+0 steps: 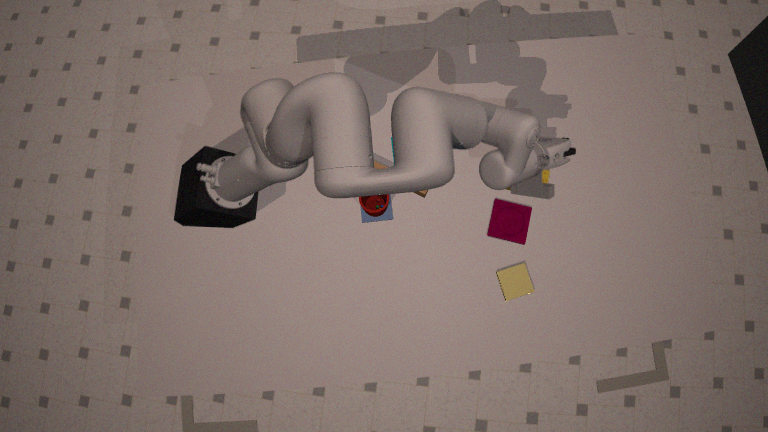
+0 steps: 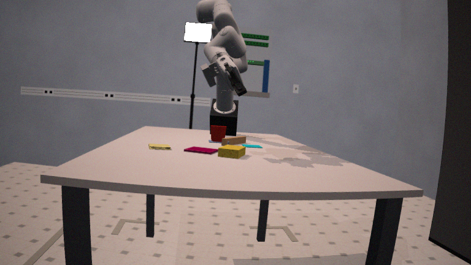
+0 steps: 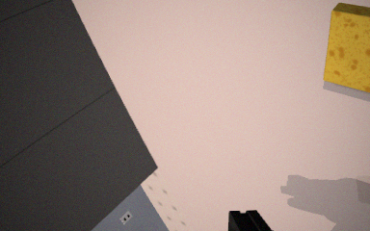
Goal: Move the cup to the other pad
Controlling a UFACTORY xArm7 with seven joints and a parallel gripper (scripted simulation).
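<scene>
Now: the red cup 43 cm behind my hand, 9 cm to the right of it and 20 cm below it. The rest, counted from my hand: pale yellow square (7 cm behind, 28 cm to the right, 22 cm below); then wooden rail (39 cm behind, 1 cm to the right, 22 cm below); then yellow sponge block (3 cm behind, 1 cm to the right, 21 cm below).
</scene>
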